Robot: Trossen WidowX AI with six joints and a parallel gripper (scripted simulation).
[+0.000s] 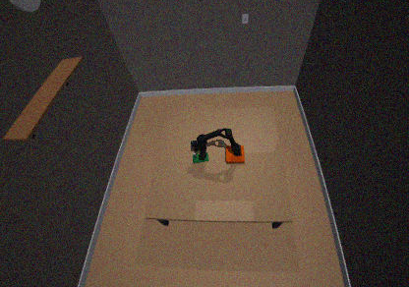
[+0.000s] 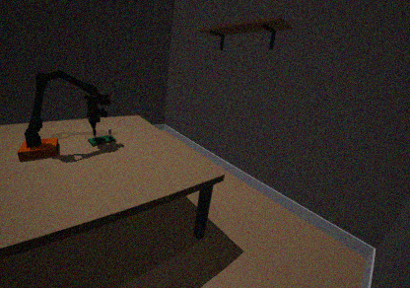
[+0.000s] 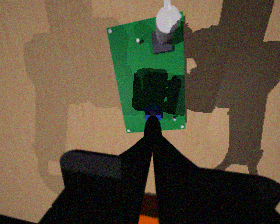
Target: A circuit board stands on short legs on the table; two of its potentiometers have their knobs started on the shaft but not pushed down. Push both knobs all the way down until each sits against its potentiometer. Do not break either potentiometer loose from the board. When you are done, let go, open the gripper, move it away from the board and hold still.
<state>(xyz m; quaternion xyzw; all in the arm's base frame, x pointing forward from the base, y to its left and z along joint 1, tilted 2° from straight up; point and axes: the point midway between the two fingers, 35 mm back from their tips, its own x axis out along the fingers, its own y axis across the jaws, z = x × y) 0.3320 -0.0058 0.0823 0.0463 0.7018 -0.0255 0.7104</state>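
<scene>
Now: the grey knob 100 mm ahead of my gripper tip, 20 mm below it and 10 mm to the right of it.
</scene>
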